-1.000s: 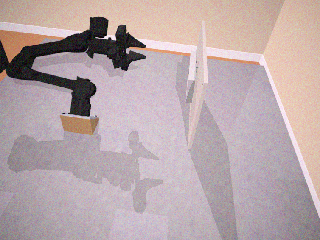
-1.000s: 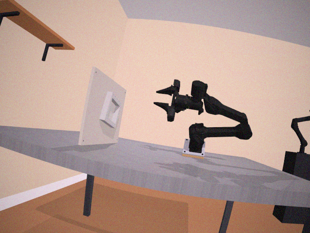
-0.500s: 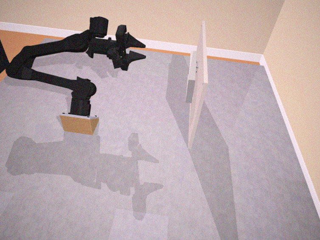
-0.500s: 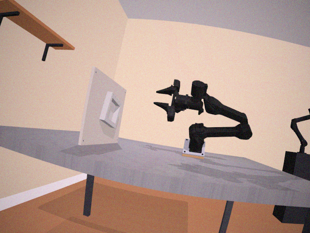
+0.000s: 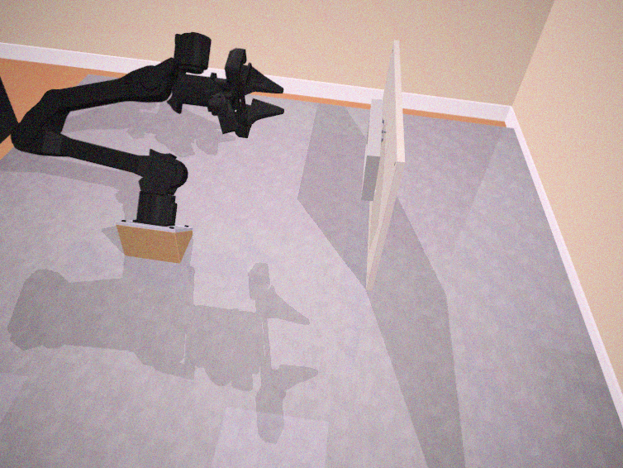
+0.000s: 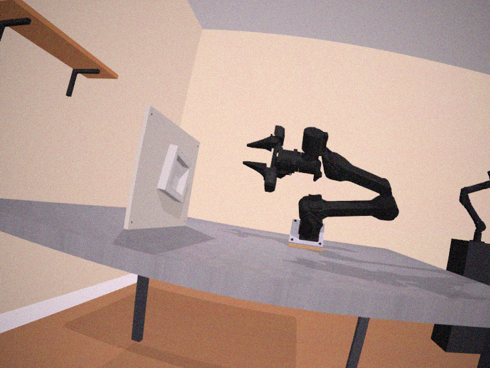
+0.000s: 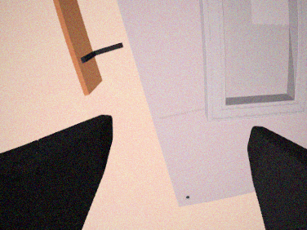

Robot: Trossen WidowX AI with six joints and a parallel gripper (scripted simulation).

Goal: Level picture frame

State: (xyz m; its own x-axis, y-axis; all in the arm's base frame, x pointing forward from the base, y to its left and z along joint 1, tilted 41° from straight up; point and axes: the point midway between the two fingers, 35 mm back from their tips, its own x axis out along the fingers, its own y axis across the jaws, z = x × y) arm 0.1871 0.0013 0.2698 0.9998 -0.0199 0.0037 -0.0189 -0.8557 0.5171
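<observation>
The pale picture frame is 20 cm ahead of my gripper tip, 1 cm to the left of it and 9 cm below it. The rest, counted from my gripper tip: cream wall board 21 cm ahead, 10 cm below.
</observation>
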